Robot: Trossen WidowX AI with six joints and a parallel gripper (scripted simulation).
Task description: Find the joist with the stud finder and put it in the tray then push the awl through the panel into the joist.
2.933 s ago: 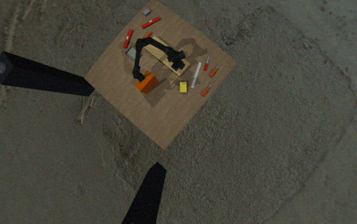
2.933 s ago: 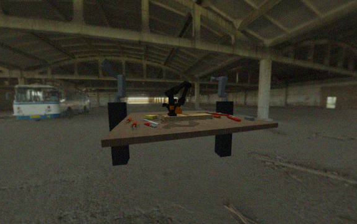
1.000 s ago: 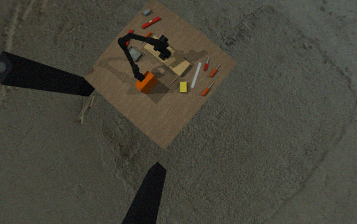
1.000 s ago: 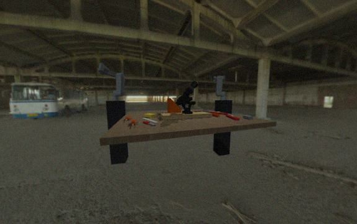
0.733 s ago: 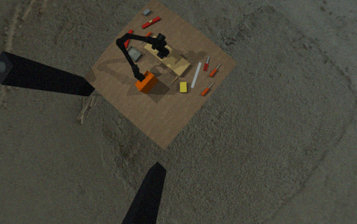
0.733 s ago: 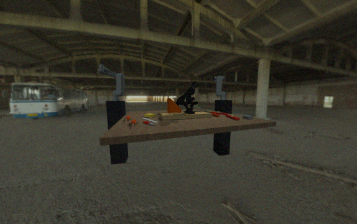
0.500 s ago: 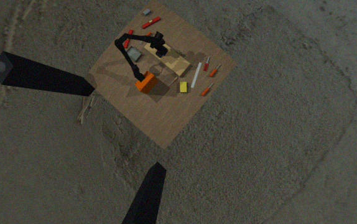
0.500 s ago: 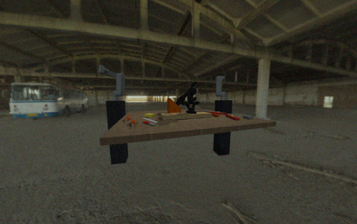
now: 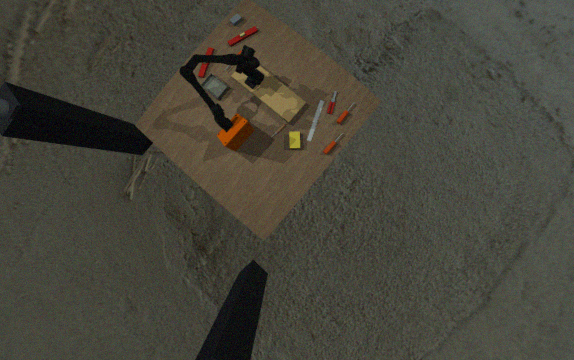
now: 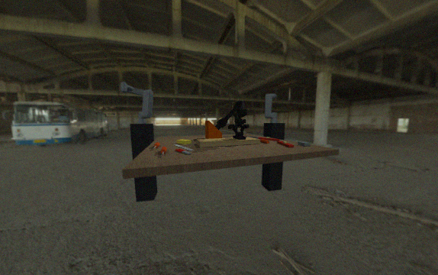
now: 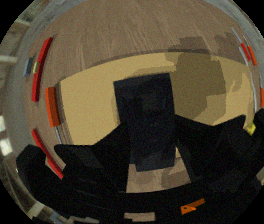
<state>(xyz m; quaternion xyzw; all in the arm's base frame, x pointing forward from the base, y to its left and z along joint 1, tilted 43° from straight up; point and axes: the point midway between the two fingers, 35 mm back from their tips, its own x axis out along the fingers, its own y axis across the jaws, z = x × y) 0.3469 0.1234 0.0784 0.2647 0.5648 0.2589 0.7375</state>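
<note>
Right now my gripper tip is 23 cm past the grey tray, 19 cm to the right of it and 5 cm above it. The rest, counted from my gripper tip: green light: 3 cm above, 2 cm ahead; awl: 36 cm to the right, 15 cm behind, 6 cm below; white ruler: 49 cm to the right, 10 cm ahead, 6 cm below.
</note>
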